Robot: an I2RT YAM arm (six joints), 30 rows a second.
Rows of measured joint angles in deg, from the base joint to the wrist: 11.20, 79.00, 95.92, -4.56, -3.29, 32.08; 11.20, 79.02, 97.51, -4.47, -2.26, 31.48; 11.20, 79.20, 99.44, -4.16, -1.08, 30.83; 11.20, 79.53, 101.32, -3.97, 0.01, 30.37; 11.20, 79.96, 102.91, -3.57, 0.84, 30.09; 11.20, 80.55, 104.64, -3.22, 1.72, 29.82; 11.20, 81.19, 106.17, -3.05, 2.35, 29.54; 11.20, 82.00, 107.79, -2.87, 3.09, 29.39; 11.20, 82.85, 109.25, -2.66, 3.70, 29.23; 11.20, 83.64, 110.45, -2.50, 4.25, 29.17; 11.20, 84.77, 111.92, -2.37, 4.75, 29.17; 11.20, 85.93, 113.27, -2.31, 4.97, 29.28; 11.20, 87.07, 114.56, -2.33, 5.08, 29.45; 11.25, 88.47, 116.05, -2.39, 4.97, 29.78; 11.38, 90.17, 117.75, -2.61, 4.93, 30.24; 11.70, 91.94, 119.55, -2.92, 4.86, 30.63; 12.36, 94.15, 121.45, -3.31, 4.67, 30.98; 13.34, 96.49, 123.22, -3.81, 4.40, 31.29; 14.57, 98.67, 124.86, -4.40, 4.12, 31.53; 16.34, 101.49, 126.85, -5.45, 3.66, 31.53; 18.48, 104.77, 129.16, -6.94, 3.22, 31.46; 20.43, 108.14, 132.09, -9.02, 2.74, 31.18; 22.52, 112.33, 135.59, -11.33, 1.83, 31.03; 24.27, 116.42, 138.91, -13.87, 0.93, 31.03
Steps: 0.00, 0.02, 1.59, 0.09, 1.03, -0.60; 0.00, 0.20, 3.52, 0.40, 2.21, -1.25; 0.00, 0.53, 5.40, 0.59, 3.30, -1.71; 0.00, 0.96, 6.99, 0.99, 4.13, -1.99; 0.00, 1.55, 8.72, 1.34, 5.01, -2.26; 0.00, 2.19, 10.25, 1.51, 5.64, -2.54; 0.00, 3.00, 11.87, 1.69, 6.38, -2.69; 0.00, 3.85, 13.33, 1.90, 6.99, -2.85; 0.00, 4.64, 14.53, 2.06, 7.54, -2.91; 0.00, 5.77, 16.00, 2.19, 8.04, -2.91; 0.00, 6.93, 17.35, 2.25, 8.26, -2.80; 0.00, 8.07, 18.64, 2.23, 8.37, -2.63; 0.05, 9.47, 20.13, 2.17, 8.26, -2.30; 0.18, 11.17, 21.83, 1.95, 8.22, -1.84; 0.50, 12.94, 23.63, 1.64, 8.15, -1.45; 1.16, 15.15, 25.53, 1.25, 7.96, -1.10; 2.14, 17.49, 27.30, 0.75, 7.69, -0.79; 3.37, 19.67, 28.94, 0.16, 7.41, -0.55; 5.14, 22.49, 30.93, -0.89, 6.95, -0.55; 7.28, 25.77, 33.24, -2.38, 6.51, -0.62; 9.23, 29.14, 36.17, -4.46, 6.03, -0.90; 11.32, 33.33, 39.67, -6.77, 5.12, -1.05; 13.07, 37.42, 42.99, -9.31, 4.22, -1.05
